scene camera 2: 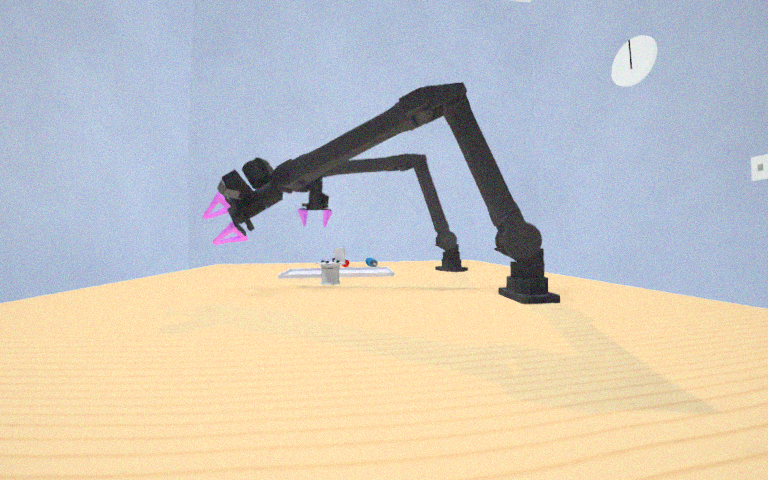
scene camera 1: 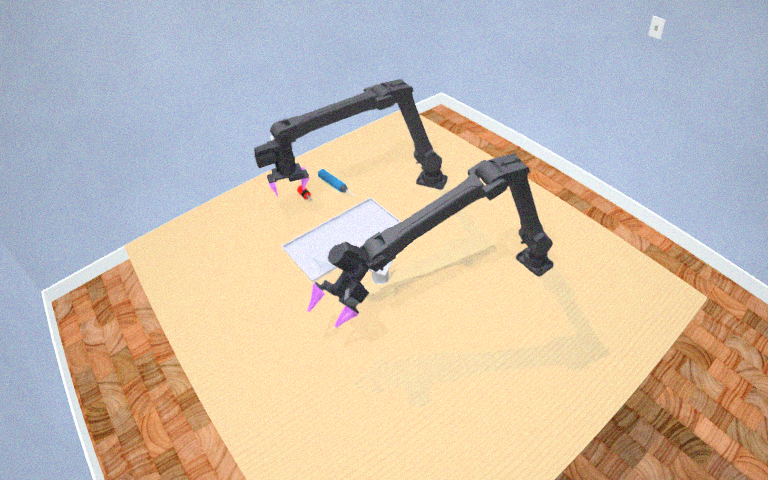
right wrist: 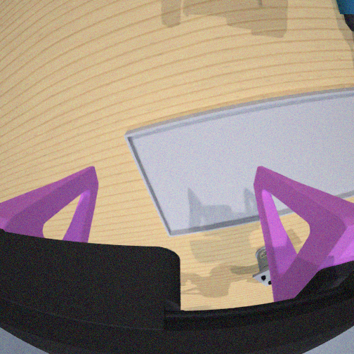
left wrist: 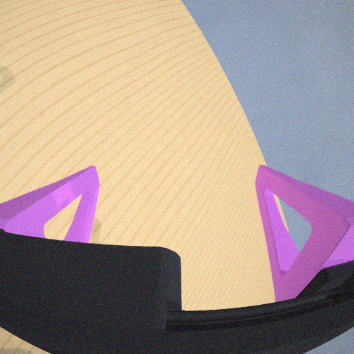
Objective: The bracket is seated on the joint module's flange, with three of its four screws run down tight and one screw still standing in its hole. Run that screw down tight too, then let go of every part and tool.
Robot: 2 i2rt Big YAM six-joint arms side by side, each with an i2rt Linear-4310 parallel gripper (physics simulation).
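Pixels of known places: left gripper, fingertip midpoint: (scene camera 2: 208, 230) (scene camera 1: 321, 319); right gripper, fingertip midpoint: (scene camera 2: 314, 226) (scene camera 1: 290, 192); left arm's base, origin of the base link: (scene camera 2: 526, 298) (scene camera 1: 534, 262); right arm's base, origin of the base link: (scene camera 2: 451, 270) (scene camera 1: 432, 181).
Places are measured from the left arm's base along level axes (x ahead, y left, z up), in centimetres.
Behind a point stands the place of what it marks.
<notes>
The grey joint module (scene camera 1: 380, 277) @[x 48.7, y -26.5, z 3.3 cm] (scene camera 2: 330, 274) @[x 46.8, y -26.1, z 3.1 cm] (right wrist: 262, 255) stands on the table by the tray, partly hidden by my left arm in scene camera 1. The pale bracket (scene camera 2: 339, 253) @[x 44.3, y -29.8, z 9.3 cm] (right wrist: 263, 278) sits on top, with dark screw heads; which screw stands up is too small to tell. A blue screwdriver (scene camera 1: 331, 180) @[x 34.2, y -82.5, z 3.6 cm] (scene camera 2: 370, 262) @[x 33.6, y -76.4, z 2.6 cm] (right wrist: 346, 6) lies on the table. A short red-and-black tool (scene camera 1: 304, 193) @[x 47.0, y -83.1, z 3.0 cm] (scene camera 2: 345, 263) @[x 46.0, y -81.4, z 1.9 cm] lies near it. My right gripper (scene camera 1: 290, 192) @[x 58.6, y -67.1, z 19.7 cm] (scene camera 2: 314, 225) @[x 58.6, y -67.1, z 19.7 cm] (right wrist: 175, 174) is open and empty, high above the table. My left gripper (scene camera 1: 322, 318) @[x 76.9, y -14.3, z 16.4 cm] (scene camera 2: 208, 230) @[x 76.9, y -14.3, z 16.4 cm] (left wrist: 177, 174) is open and empty, tilted, in the air beyond the module.
A shallow pale tray (scene camera 1: 339, 226) @[x 44.9, y -59.4, z 0.4 cm] (scene camera 2: 368, 273) @[x 35.1, y -42.7, z 1.3 cm] (right wrist: 300, 150) lies between the module and the two tools. My left forearm passes over the tray's near corner and the module in scene camera 1. The table edge and blue wall show in the left wrist view.
</notes>
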